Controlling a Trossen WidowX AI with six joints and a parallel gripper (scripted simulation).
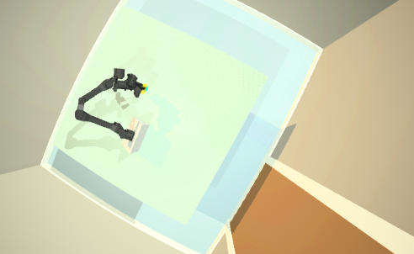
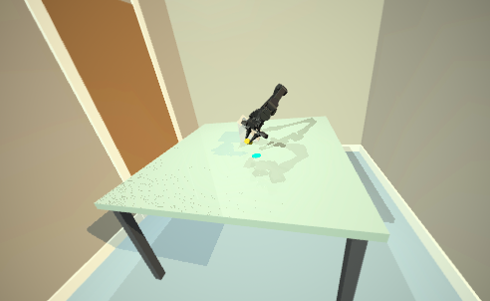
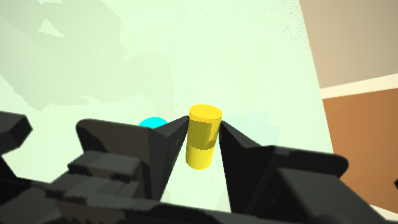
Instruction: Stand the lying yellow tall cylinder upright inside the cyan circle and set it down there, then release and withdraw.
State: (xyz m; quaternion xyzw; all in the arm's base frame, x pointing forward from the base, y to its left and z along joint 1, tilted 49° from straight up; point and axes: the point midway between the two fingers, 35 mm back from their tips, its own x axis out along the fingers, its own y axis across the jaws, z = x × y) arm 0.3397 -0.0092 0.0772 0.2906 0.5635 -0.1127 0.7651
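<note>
My gripper tip is now 4 cm to the right of the cyan circle and 11 cm above it. Also, from my gripper tip: yellow tall cylinder 2 cm behind, 1 cm below.
</note>
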